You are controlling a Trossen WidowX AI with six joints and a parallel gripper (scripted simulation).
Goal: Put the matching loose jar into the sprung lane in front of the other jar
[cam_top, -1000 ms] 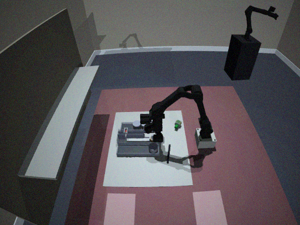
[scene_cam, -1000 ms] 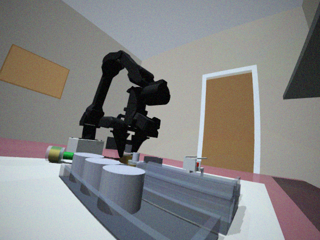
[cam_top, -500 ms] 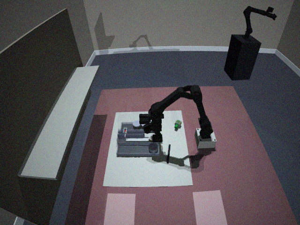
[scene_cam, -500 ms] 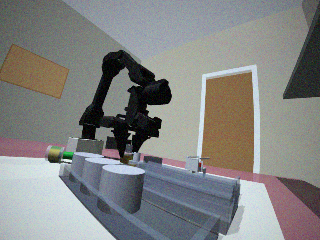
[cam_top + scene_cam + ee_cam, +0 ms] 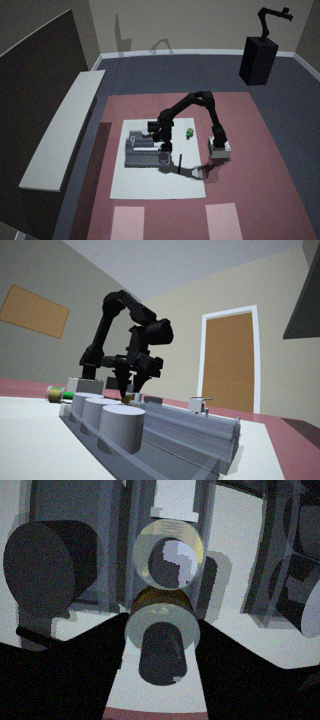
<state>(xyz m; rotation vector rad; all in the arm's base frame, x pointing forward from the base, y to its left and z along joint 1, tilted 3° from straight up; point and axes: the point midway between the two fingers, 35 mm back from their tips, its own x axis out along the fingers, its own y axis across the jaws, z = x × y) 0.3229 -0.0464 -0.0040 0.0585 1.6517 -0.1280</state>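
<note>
Right now my gripper tip is 110 mm to the right of the black bar, 60 mm past it and 40 mm above it.
</note>
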